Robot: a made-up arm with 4 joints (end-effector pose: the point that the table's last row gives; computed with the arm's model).
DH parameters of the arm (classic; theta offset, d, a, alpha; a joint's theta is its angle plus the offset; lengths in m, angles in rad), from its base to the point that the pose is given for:
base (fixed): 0 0 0 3.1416
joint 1: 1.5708 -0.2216 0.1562 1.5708
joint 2: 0 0.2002 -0.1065 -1.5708
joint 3: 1.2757 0 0.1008 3.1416
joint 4: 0.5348 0 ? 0
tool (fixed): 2.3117 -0.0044 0 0
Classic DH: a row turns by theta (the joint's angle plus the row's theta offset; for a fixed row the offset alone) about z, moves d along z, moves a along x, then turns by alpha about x.
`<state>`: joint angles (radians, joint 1 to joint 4).
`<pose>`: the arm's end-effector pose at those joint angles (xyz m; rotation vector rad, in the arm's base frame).
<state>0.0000 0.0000 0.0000 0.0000</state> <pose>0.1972 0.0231 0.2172 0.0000 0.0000 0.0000</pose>
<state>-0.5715 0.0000 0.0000 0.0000</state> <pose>0.1533 0.1261 0.2172 0.0000 0.0000 0.5715</pose>
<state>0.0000 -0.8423 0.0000 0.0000</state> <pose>0.1972 -0.0401 0.0849 -0.8423 0.0000 0.0000</pose>
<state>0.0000 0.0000 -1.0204 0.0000</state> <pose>0.1366 -0.0142 0.2172 0.0000 0.0000 1.0204</pose>
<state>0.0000 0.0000 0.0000 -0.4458</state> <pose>0.2321 -0.0272 0.2172 0.0000 0.0000 -0.4458</pose>
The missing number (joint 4, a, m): -0.1384
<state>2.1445 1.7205 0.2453 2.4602</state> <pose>-0.1212 0.1238 0.3358 -0.9842 -1.4115 0.0521</pose>
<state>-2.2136 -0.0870 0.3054 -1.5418</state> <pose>0.0303 0.2377 0.2181 0.0388 -0.0784 0.3662</pose>
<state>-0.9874 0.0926 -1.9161 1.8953</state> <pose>0.3615 0.0617 0.2068 -0.0161 0.1004 -1.4832</pose>
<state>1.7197 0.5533 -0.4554 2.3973</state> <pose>-0.1816 0.0193 0.2002 -0.3826 -0.4403 1.1027</pose>
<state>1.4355 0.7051 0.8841 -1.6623</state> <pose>-0.1197 -0.1135 0.2348 -0.7482 -0.4643 2.1852</pose>
